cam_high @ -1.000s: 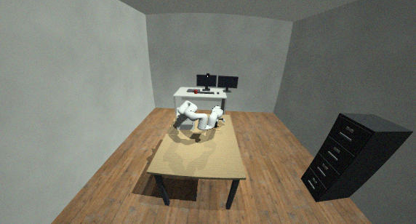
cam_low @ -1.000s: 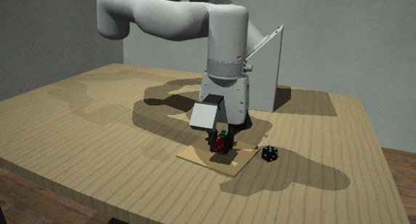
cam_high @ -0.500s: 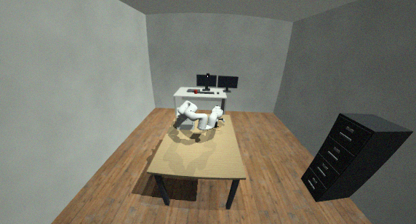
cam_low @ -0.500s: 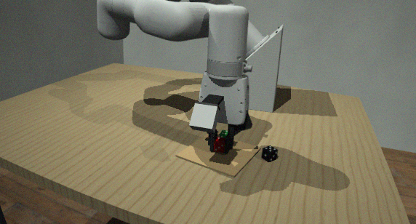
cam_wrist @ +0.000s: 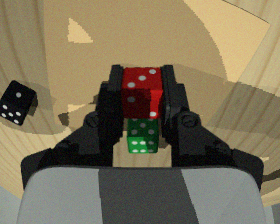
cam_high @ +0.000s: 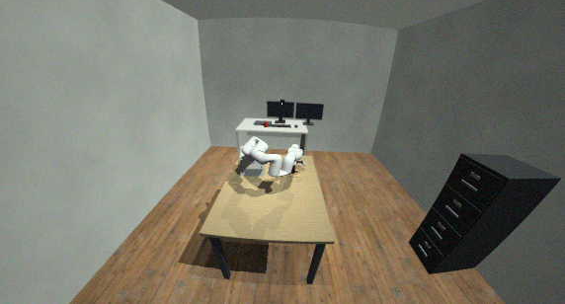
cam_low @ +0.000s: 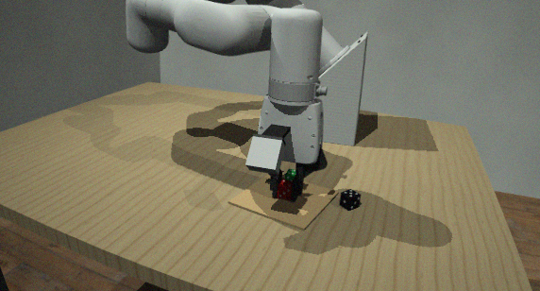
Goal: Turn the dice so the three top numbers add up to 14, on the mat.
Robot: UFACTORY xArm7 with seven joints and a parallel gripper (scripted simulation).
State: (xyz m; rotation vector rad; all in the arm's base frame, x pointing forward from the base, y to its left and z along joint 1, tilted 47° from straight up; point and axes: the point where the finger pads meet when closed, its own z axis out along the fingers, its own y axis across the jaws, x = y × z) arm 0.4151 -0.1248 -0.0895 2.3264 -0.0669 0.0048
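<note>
Now: hand 10 mm above the red die. Round my hand: green die (50 mm behind, 10 mm below); black die (110 mm to the left, 10 mm below, 10 mm behind); tan mat (20 mm below).
</note>
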